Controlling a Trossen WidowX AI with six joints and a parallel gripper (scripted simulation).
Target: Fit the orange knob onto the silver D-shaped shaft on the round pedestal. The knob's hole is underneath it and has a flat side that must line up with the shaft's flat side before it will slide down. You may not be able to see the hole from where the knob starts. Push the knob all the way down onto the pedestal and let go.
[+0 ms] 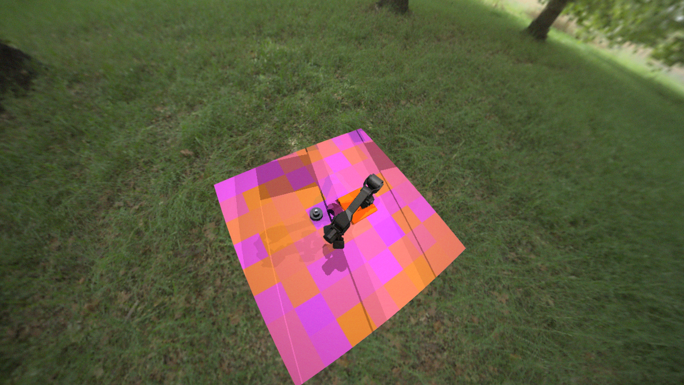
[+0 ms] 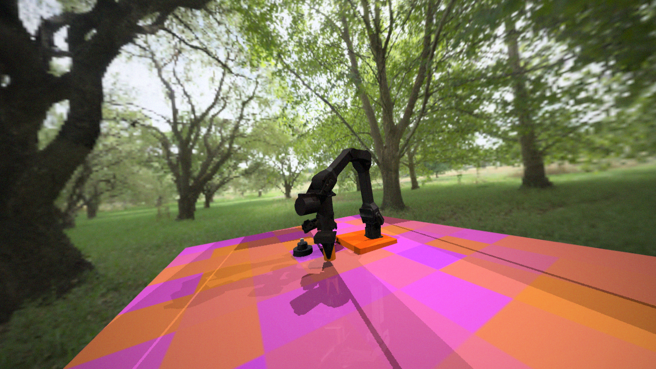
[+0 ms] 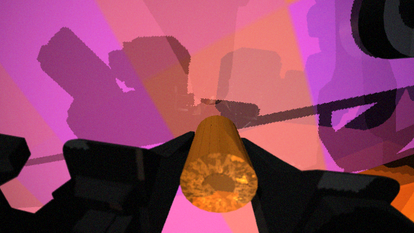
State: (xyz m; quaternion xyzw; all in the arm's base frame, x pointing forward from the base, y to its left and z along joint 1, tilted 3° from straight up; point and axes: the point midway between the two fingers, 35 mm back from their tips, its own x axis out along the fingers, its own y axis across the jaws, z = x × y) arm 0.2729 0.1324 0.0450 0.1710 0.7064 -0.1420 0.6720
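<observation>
Right now the round pedestal is 20 cm to the right of my gripper tip, 5 cm ahead of it and 1 cm below it. From my gripper tip the other things lie so: orange knob 3 cm above.
</observation>
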